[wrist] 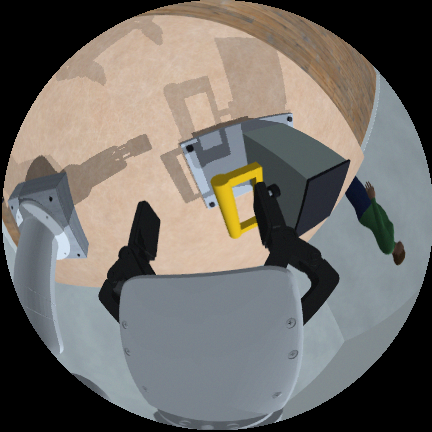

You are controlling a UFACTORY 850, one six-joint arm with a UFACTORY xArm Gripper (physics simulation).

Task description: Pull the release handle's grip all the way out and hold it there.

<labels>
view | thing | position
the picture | my gripper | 200,201
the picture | metal base plate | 221,150
</labels>
